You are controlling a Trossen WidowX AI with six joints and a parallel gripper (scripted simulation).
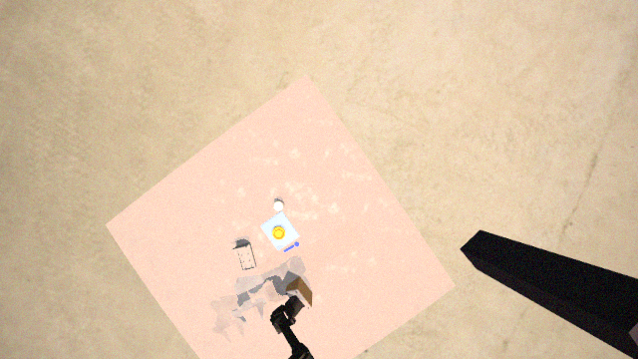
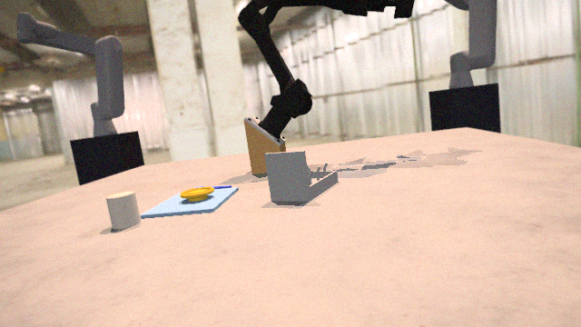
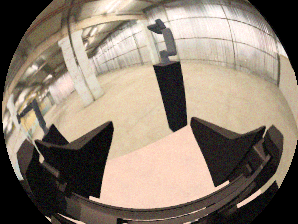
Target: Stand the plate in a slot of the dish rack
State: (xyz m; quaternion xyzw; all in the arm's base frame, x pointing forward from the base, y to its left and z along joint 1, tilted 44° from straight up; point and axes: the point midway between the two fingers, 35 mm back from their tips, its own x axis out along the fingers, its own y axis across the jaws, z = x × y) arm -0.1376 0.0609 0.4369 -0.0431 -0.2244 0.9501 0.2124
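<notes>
The yellow plate is 43 cm ahead of my gripper tip, 48 cm to the right of it and 36 cm below it. From my gripper tip the other things lie so: grey dish rack: 45 cm ahead, 28 cm to the right, 36 cm below; then light blue mat: 43 cm ahead, 49 cm to the right, 38 cm below; then blue spoon: 33 cm ahead, 48 cm to the right, 38 cm below.
</notes>
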